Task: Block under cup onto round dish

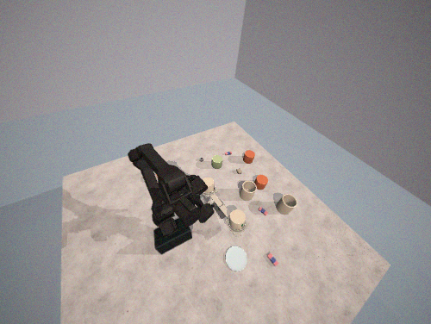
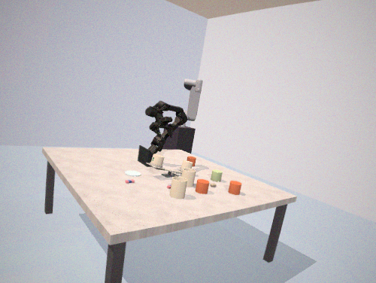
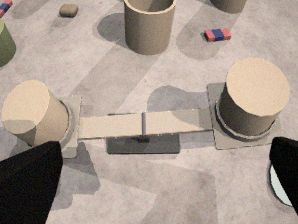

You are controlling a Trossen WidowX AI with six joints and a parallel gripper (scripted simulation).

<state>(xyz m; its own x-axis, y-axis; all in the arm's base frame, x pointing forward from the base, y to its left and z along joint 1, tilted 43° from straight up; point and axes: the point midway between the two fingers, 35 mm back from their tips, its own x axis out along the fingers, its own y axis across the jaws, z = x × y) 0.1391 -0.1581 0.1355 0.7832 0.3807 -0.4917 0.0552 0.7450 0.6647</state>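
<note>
Now: the beige cup 18 cm below my gripper tip, 15 cm to the left of it and 10 cm ahead of it. Round my gripper tip: round pale dish 23 cm to the right, 23 cm below; then green block 19 cm below, 13 cm to the left, 10 cm ahead; then balance 20 cm below, 10 cm ahead.
</note>
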